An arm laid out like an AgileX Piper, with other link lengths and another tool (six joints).
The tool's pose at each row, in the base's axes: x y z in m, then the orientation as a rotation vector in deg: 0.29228 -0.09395 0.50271 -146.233 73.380 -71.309; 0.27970 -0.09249 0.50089 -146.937 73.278 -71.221; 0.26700 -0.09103 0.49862 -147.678 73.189 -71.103; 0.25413 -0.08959 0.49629 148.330 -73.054 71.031; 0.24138 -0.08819 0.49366 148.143 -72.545 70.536; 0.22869 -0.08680 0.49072 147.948 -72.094 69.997; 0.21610 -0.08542 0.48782 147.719 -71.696 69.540; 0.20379 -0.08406 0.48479 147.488 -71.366 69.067; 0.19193 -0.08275 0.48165 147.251 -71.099 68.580; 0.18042 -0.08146 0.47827 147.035 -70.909 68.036; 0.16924 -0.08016 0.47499 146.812 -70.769 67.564; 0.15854 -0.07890 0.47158 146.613 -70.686 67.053; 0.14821 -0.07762 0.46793 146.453 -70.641 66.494; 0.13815 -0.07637 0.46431 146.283 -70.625 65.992
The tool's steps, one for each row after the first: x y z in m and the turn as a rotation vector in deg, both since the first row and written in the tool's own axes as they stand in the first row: -0.00648 0.00801 -0.00758 -0.410 -0.023 -0.436; -0.01330 0.01626 -0.01494 -0.851 -0.060 -0.884; -0.02019 0.02466 -0.02236 -1.282 -0.042 -1.338; -0.02721 0.03311 -0.02948 -1.740 -0.029 -1.777; -0.03441 0.04163 -0.03636 -2.223 -0.039 -2.185; -0.04153 0.05008 -0.04319 -2.676 -0.008 -2.546; -0.04863 0.05840 -0.04973 -3.135 0.006 -2.863; -0.05562 0.06650 -0.05589 -3.601 0.007 -3.140; -0.06262 0.07446 -0.06165 -4.080 -0.039 -3.370; -0.06945 0.08216 -0.06726 -4.518 -0.063 -3.555; -0.07618 0.08962 -0.07244 -4.958 -0.126 -3.704; -0.08294 0.09690 -0.07723 -5.396 -0.237 -3.830; -0.08958 0.10401 -0.08184 -5.805 -0.326 -3.927
